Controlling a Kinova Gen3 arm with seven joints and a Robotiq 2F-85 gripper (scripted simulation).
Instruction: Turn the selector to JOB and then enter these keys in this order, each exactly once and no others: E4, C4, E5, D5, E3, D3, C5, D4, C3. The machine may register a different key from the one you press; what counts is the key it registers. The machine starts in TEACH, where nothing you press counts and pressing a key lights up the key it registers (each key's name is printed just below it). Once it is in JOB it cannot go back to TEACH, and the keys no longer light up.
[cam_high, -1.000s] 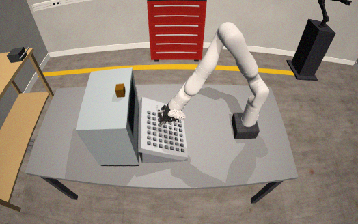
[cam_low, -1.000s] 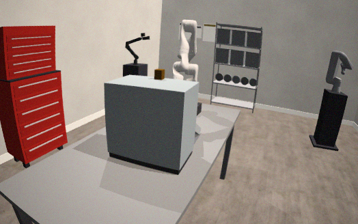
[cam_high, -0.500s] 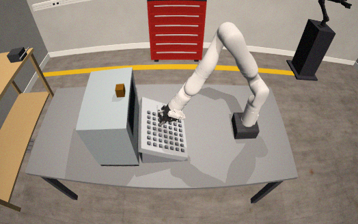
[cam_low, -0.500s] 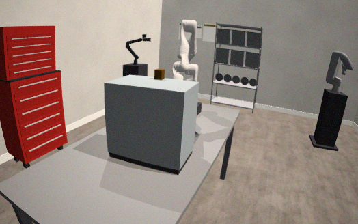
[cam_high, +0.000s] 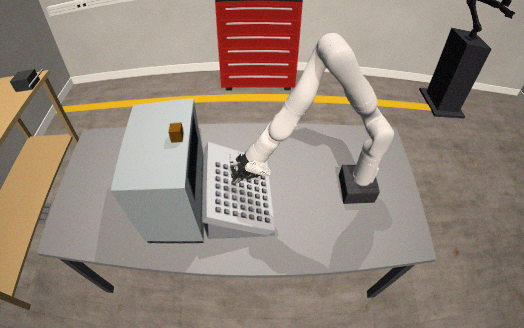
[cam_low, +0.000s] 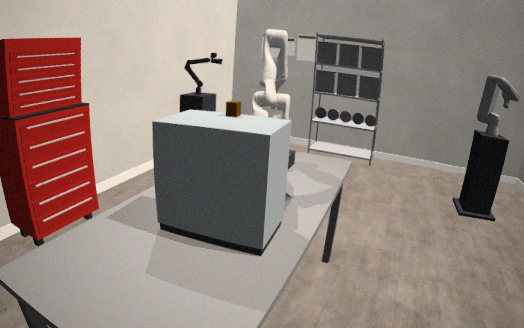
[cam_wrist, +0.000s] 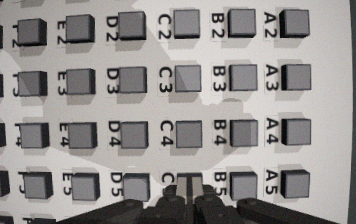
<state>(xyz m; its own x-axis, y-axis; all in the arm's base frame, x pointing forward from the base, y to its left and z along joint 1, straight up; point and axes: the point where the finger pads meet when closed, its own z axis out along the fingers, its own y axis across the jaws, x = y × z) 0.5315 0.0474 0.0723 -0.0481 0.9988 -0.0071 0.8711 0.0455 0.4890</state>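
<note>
Right now my hand is 1 cm short of the key C4, 4 cm to the right of it and 2 cm above it. Also, from my hand: key D4: 2 cm behind, 3 cm to the left, 4 cm below; key B4: 4 cm ahead, 4 cm to the left, 1 cm below; key: 1 cm ahead, 7 cm to the left, 2 cm below.
</note>
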